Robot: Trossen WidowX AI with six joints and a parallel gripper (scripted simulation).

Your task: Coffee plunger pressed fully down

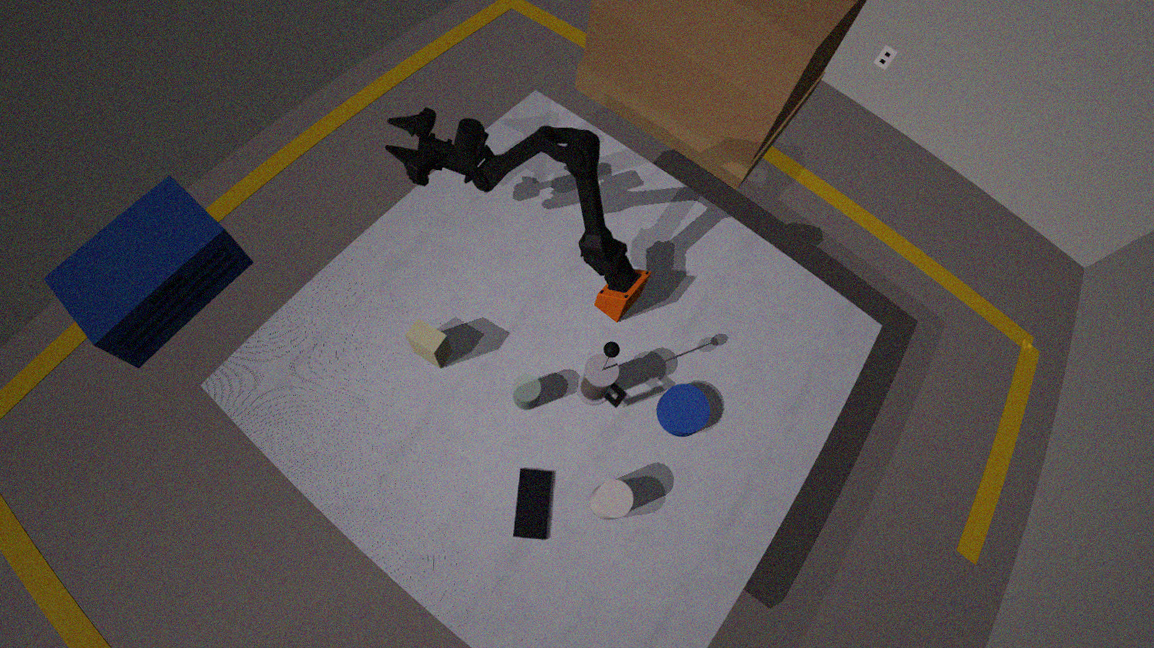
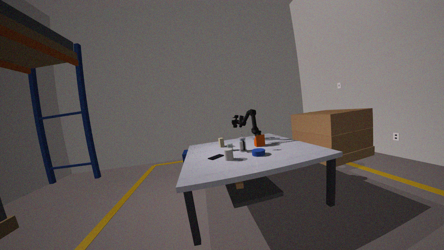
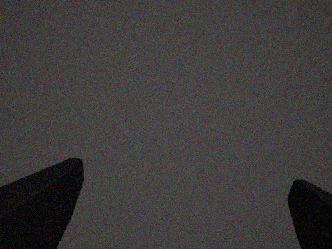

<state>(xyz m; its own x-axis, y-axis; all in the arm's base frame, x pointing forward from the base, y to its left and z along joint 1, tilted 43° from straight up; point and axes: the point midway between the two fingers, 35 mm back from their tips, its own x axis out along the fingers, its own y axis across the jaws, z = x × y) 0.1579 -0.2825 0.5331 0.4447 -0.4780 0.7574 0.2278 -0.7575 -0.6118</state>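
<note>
The coffee press is 72 cm to the left of my gripper tip, 16 cm below it and 5 cm ahead of it. Round my gripper tip: cream block 36 cm to the left, 24 cm below, 24 cm ahead.
</note>
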